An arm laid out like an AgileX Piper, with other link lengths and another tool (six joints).
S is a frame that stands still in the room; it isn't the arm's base.
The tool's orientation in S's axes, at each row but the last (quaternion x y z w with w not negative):
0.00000 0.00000 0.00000 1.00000
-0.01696 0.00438 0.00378 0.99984
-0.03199 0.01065 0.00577 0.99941
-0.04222 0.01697 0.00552 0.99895
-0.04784 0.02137 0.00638 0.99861
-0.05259 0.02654 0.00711 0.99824
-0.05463 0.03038 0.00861 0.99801
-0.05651 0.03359 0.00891 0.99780
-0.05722 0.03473 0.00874 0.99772
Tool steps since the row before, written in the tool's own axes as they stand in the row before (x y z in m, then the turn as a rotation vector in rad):
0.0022 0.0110 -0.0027 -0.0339 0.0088 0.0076
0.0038 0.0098 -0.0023 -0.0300 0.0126 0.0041
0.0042 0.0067 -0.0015 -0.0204 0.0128 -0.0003
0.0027 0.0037 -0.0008 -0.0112 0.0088 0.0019
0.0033 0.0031 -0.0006 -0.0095 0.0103 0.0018
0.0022 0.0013 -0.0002 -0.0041 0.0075 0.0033
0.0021 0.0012 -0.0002 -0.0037 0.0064 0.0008
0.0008 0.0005 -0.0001 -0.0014 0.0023 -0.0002
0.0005 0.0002 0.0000 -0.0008 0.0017 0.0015
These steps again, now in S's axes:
0.0022 0.0110 -0.0027 -0.0339 0.0088 0.0076
0.0037 0.0097 -0.0027 -0.0301 0.0125 0.0039
0.0041 0.0066 -0.0020 -0.0206 0.0125 -0.0007
0.0026 0.0036 -0.0012 -0.0112 0.0088 0.0015
0.0032 0.0031 -0.0010 -0.0096 0.0103 0.0012
0.0022 0.0013 -0.0005 -0.0040 0.0078 0.0027
0.0021 0.0012 -0.0005 -0.0038 0.0064 0.0003
0.0008 0.0005 -0.0002 -0.0015 0.0022 -0.0004
0.0005 0.0002 -0.0001 -0.0007 0.0019 0.0013

